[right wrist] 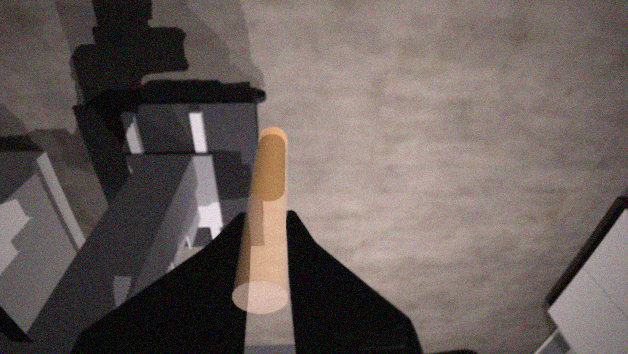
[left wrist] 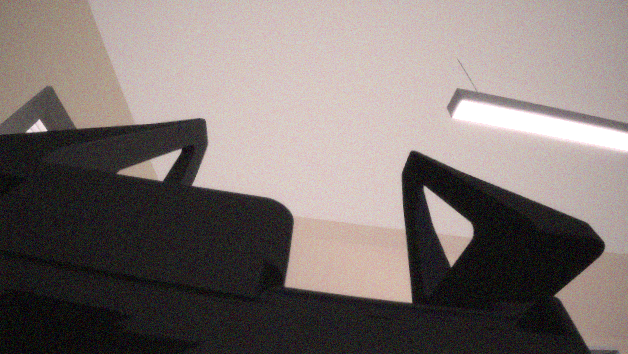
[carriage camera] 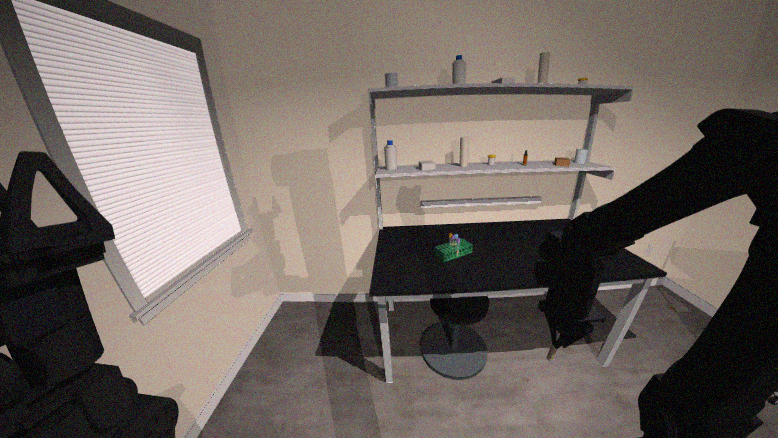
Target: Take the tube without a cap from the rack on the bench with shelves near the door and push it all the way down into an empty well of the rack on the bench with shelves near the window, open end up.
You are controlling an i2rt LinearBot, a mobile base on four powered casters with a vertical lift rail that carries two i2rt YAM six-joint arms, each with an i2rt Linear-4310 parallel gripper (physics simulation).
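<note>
My right gripper (right wrist: 268, 224) is shut on a clear tube without a cap (right wrist: 270, 240) (carriage camera: 552, 352), which holds amber liquid at its far end; its open end faces the right wrist camera. In the carriage camera the right gripper (carriage camera: 556, 340) hangs in front of the bench, below its top, with the tube pointing down. A green rack (carriage camera: 447, 253) stands on the black bench (carriage camera: 413, 274) with shelves, near the window, left of the right gripper. A few capped tubes (carriage camera: 454, 238) stand in it; single wells are too small to tell. My left gripper (left wrist: 307, 146) is open and empty, pointing up.
The window (carriage camera: 136, 146) is at the left. Two shelves (carriage camera: 489, 169) with bottles and jars are above the bench. A round-based stool (carriage camera: 454, 361) stands under the bench's front edge. A white cabinet-like block (right wrist: 595, 295) shows at the lower right of the right wrist view.
</note>
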